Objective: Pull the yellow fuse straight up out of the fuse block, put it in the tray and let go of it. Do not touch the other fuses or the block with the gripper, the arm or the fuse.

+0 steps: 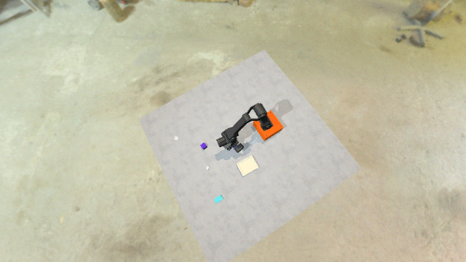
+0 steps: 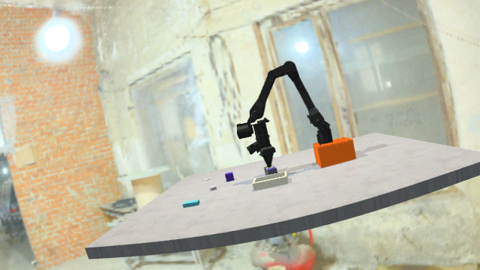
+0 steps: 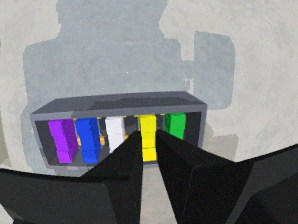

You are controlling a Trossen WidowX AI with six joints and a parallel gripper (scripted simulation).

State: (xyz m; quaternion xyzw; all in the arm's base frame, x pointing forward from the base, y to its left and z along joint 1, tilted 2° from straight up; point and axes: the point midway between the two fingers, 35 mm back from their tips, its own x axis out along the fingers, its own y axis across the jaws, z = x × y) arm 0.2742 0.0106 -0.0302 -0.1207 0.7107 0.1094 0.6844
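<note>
Now: the green fuse 2 cm to the right of my gripper tip, 1 cm below it and 1 cm ahead of it. From my gripper tip the other things lie so: blue fuse 4 cm to the left, 1 cm below, 1 cm behind; then white fuse 2 cm to the left, 1 cm below, 1 cm behind; then yellow fuse 1 cm below.
</note>
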